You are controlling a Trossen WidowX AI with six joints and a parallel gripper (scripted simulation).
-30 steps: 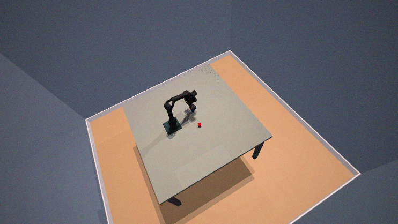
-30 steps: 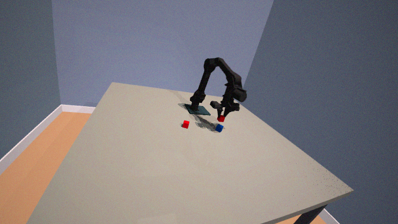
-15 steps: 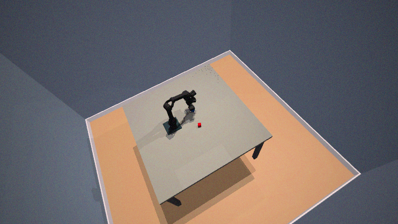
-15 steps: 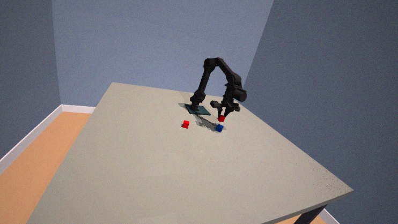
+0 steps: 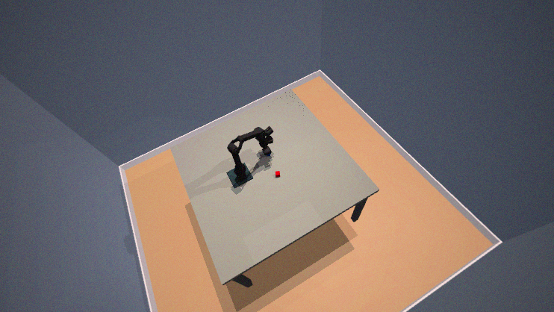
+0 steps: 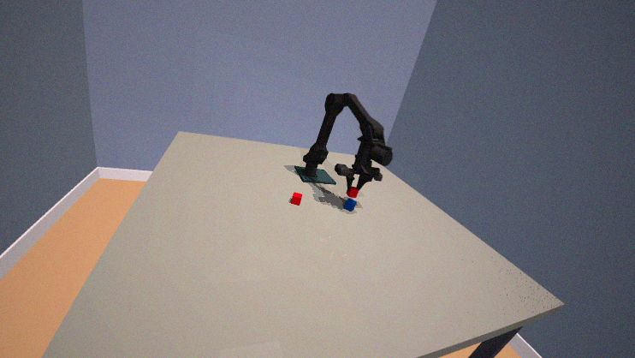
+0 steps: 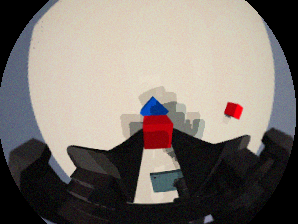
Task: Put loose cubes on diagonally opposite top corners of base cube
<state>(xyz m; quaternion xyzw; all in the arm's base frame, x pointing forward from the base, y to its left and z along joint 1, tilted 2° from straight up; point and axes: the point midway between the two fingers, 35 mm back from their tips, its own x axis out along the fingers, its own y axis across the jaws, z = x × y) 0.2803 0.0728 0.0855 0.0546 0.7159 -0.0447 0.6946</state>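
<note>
My gripper tip is now 5 cm above the blue cube and 2 cm short of it.
</note>
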